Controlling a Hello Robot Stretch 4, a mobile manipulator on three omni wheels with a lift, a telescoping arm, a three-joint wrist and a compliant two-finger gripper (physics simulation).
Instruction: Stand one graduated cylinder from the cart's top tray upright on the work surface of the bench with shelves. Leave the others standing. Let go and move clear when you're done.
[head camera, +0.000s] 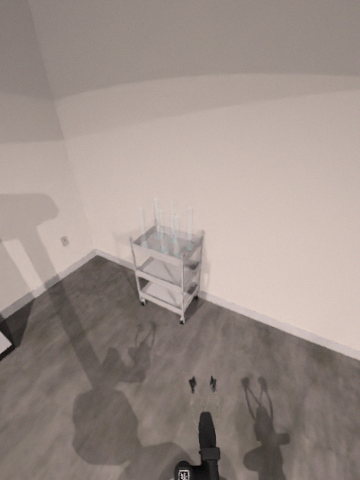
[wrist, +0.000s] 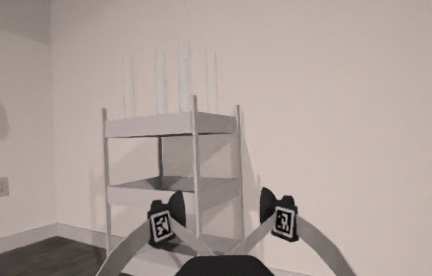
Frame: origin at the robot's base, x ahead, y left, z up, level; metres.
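Where they show: end effector, tool point: (head camera: 202, 381) (wrist: 222, 210).
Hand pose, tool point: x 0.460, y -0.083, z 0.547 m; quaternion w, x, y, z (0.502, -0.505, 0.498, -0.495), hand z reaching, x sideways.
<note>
After its pixels a point has its place.
Several pale, translucent graduated cylinders (head camera: 190, 227) {x 1.326, y -0.049, z 0.828 m} (wrist: 184, 75) {x 1.196, y 0.047, z 0.840 m} stand upright on the top tray of a grey three-tier cart (head camera: 183, 287) {x 1.104, y 0.001, z 0.450 m} (wrist: 196, 165) {x 1.101, y 0.006, z 0.528 m}. The cart is against the wall, near the room's corner. My gripper (head camera: 203, 384) {x 0.460, y -0.083, z 0.547 m} (wrist: 223, 211) {x 0.460, y -0.083, z 0.547 m} is open with nothing between its fingers. It is in front of the cart and apart from it; in the wrist view the fingertips appear lower than the top tray. The bench with shelves does not show for certain in either view.
A wall with a pale baseboard (head camera: 280, 327) {x 1.066, y -0.827, z -0.001 m} runs behind the cart and to the right. Another wall meets it at the left corner and has an outlet (head camera: 64, 241) {x 1.822, y 1.295, z 0.373 m} (wrist: 4, 186) {x 1.842, y 1.287, z 0.372 m}. A white-topped object (head camera: 4, 344) {x 0.809, y 1.337, z 0.124 m} shows partly at the left edge. Shadows lie on the floor.
</note>
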